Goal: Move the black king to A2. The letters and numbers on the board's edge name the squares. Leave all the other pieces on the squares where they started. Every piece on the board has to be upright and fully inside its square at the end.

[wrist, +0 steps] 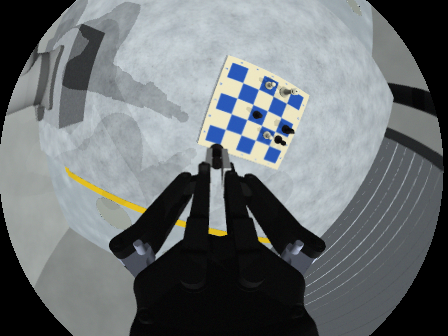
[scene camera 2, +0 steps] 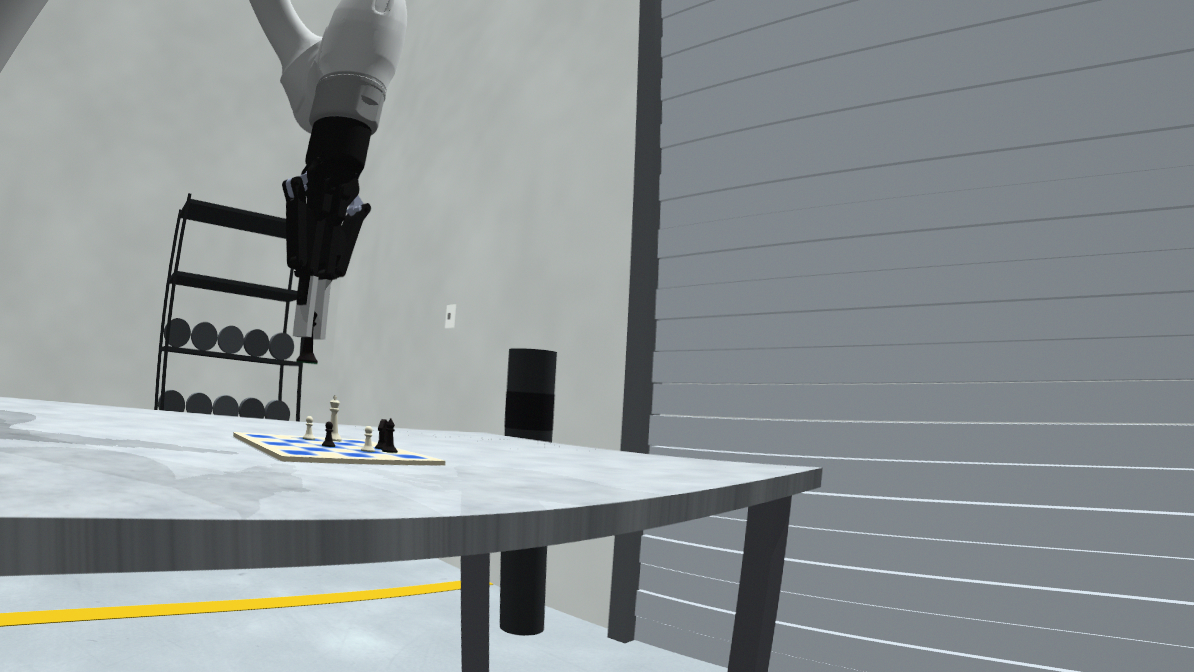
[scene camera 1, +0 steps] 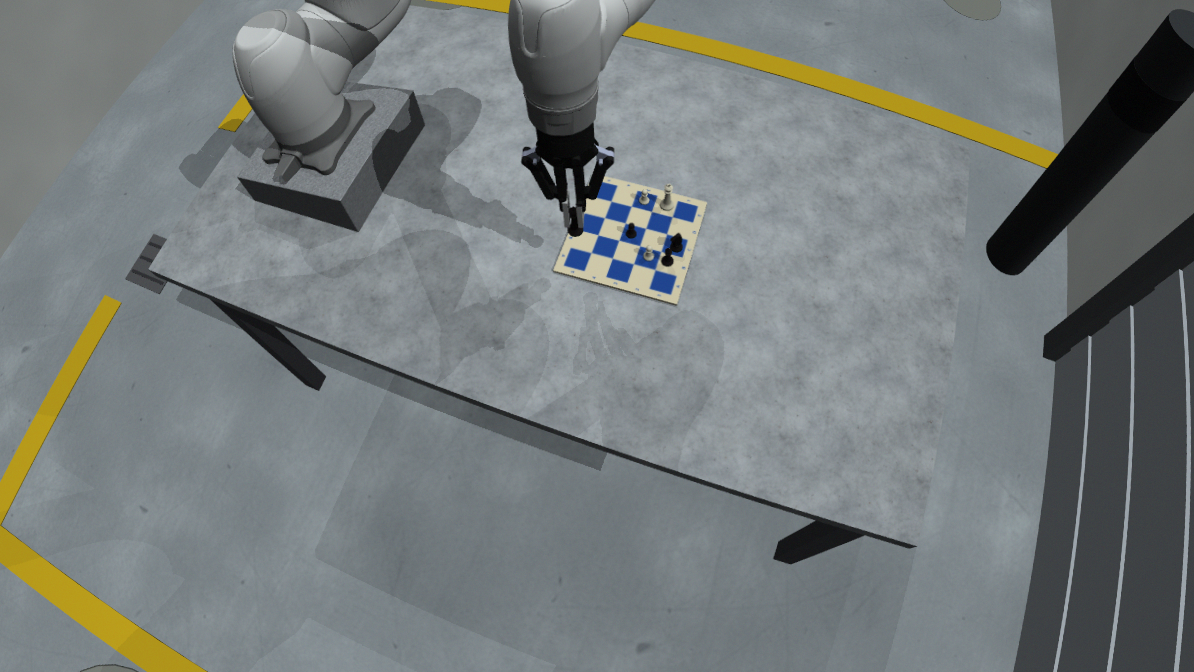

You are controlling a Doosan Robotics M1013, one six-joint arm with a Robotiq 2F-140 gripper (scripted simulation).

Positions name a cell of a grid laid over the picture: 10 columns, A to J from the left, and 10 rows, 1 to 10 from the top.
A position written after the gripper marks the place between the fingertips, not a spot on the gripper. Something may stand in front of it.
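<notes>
The robot's gripper (scene camera 2: C6) (wrist: E5) (scene camera 1: E4) shares the scene with a chessboard (scene camera 1: F4) (wrist: F3) (scene camera 2: C7).
</notes>
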